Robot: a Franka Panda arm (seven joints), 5 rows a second.
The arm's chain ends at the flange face. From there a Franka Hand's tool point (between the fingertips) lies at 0.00 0.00 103.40 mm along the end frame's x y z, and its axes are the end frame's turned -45 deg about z.
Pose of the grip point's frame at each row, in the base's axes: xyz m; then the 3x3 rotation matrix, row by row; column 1 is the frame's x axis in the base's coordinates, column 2 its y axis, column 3 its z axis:
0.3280, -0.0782, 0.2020; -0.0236, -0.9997, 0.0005; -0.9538, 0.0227, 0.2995; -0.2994, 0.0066, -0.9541
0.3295, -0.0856, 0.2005; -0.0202, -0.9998, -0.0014; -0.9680, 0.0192, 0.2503; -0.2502, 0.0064, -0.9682
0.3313, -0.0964, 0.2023; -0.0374, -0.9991, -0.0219; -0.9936, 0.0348, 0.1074; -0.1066, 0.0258, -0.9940
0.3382, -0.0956, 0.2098; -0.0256, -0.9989, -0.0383; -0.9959, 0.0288, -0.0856; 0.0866, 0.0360, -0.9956
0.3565, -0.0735, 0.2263; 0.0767, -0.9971, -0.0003; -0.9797, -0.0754, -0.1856; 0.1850, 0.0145, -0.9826
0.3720, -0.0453, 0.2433; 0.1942, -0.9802, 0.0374; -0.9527, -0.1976, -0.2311; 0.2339, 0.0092, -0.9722
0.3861, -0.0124, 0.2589; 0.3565, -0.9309, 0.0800; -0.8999, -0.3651, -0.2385; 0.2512, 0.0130, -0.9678
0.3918, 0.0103, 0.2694; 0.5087, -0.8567, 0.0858; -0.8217, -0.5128, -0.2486; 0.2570, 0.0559, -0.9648
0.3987, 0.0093, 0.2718; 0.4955, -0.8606, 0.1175; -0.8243, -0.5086, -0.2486; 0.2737, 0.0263, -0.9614
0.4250, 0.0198, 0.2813; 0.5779, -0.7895, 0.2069; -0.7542, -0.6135, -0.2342; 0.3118, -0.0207, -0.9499
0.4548, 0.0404, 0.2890; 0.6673, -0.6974, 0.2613; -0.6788, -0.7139, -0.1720; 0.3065, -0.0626, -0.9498
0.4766, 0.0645, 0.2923; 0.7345, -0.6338, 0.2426; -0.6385, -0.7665, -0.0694; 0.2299, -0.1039, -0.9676
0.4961, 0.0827, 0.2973; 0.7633, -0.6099, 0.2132; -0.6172, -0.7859, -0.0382; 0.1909, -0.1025, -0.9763
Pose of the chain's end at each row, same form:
0.3279, -0.1092, 0.3007; -0.7236, -0.6902, 0.0005; -0.6584, 0.6905, 0.2995; -0.2070, 0.2164, -0.9541
0.3296, -0.1115, 0.3006; -0.7212, -0.6927, -0.0014; -0.6709, 0.6981, 0.2503; -0.1724, 0.1814, -0.9682
0.3336, -0.1075, 0.3051; -0.7329, -0.6800, -0.0219; -0.6780, 0.7272, 0.1074; -0.0571, 0.0936, -0.9940
0.3422, -0.0867, 0.3127; -0.7244, -0.6882, -0.0383; -0.6838, 0.7246, -0.0856; 0.0867, -0.0358, -0.9956
0.3565, -0.0543, 0.3279; -0.6508, -0.7593, -0.0003; -0.7461, 0.6394, -0.1856; 0.1411, -0.1206, -0.9826
0.3681, -0.0214, 0.3438; -0.5558, -0.8304, 0.0374; -0.8134, 0.5339, -0.2311; 0.1719, -0.1589, -0.9722
0.3778, 0.0123, 0.3590; -0.4062, -0.9103, 0.0800; -0.8945, 0.3782, -0.2385; 0.1868, -0.1684, -0.9678
0.3829, 0.0360, 0.3692; -0.2461, -0.9655, 0.0858; -0.9436, 0.2184, -0.2486; 0.2213, -0.1422, -0.9648
0.3866, 0.0350, 0.3712; -0.2582, -0.9589, 0.1175; -0.9425, 0.2232, -0.2486; 0.2121, -0.1749, -0.9614
0.4036, 0.0440, 0.3795; -0.1496, -0.9669, 0.2069; -0.9671, 0.0995, -0.2342; 0.2058, -0.2351, -0.9499
0.4278, 0.0582, 0.3872; -0.0213, -0.9650, 0.2613; -0.9848, -0.0248, -0.1720; 0.1725, -0.2610, -0.9498
0.4515, 0.0717, 0.3923; 0.0712, -0.9675, 0.2426; -0.9935, -0.0905, -0.0694; 0.0891, -0.2360, -0.9676
0.4741, 0.0866, 0.3982; 0.1085, -0.9710, 0.2132; -0.9921, -0.1193, -0.0382; 0.0625, -0.2075, -0.9763

